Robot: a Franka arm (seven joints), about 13 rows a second.
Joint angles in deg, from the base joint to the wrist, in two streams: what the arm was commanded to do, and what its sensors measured. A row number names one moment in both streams.
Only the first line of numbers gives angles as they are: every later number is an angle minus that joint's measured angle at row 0.
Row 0, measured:
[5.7, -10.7, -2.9, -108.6, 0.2, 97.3, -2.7]
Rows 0 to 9, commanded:
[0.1, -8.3, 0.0, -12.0, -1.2, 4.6, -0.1]
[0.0, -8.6, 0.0, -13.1, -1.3, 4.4, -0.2]
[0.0, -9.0, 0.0, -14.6, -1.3, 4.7, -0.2]
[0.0, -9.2, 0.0, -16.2, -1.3, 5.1, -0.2]
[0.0, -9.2, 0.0, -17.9, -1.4, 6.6, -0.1]
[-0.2, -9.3, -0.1, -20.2, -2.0, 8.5, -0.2]
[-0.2, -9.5, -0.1, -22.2, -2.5, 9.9, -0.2]
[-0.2, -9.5, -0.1, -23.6, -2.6, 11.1, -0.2]
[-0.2, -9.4, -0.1, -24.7, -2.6, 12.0, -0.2]
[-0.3, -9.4, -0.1, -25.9, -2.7, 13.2, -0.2]
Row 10, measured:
[-0.1, -7.5, -0.1, -22.5, -1.3, 10.5, 0.0]
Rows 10 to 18, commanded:
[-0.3, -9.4, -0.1, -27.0, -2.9, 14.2, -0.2]
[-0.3, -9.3, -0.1, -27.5, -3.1, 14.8, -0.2]
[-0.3, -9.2, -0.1, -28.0, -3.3, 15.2, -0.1]
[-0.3, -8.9, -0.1, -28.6, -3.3, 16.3, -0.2]
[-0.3, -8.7, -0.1, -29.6, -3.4, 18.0, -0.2]
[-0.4, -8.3, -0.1, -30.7, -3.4, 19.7, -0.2]
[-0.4, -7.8, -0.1, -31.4, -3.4, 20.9, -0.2]
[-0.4, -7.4, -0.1, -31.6, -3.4, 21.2, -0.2]
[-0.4, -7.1, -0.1, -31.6, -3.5, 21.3, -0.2]
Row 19, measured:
[-0.2, -7.1, -0.1, -30.5, -1.8, 19.5, 0.0]
